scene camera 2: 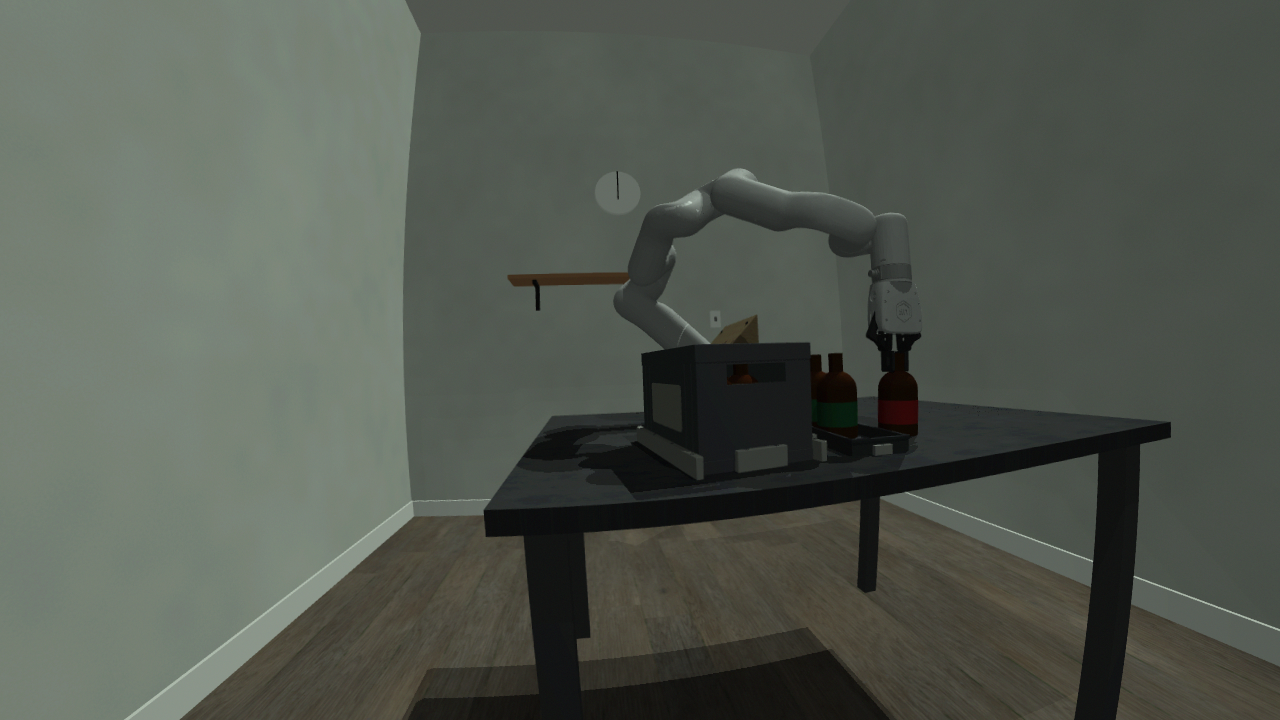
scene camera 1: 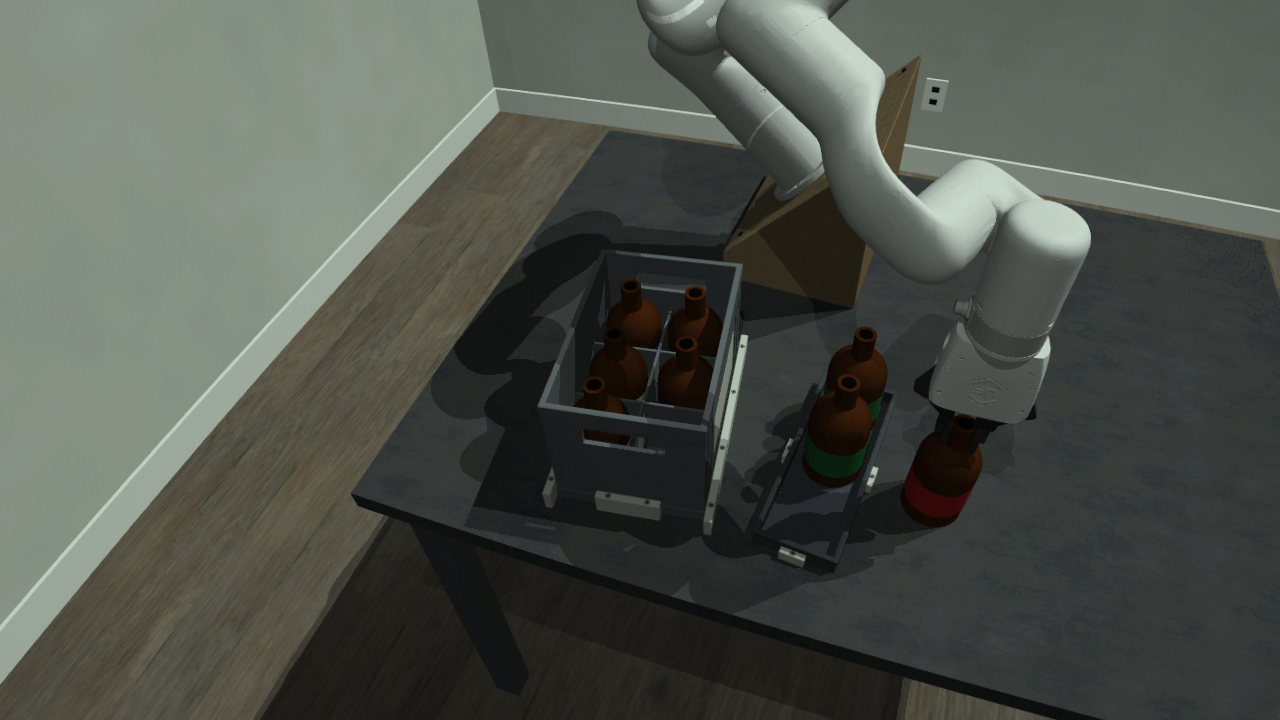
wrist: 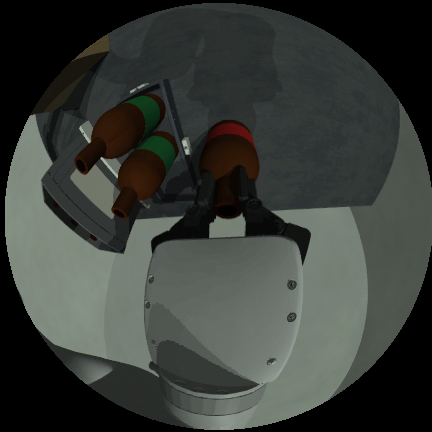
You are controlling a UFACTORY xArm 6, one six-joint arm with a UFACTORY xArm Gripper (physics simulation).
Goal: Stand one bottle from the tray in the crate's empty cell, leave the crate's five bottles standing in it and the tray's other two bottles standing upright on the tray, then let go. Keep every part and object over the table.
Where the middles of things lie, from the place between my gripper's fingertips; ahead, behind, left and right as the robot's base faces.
My hand is 10 mm short of the red-labelled bottle [scene camera 1: 941,477] and 40 mm above it. The rest, counted from my hand: pale block [scene camera 1: 621,504] (140 mm ahead, 350 mm to the right, 110 mm below).
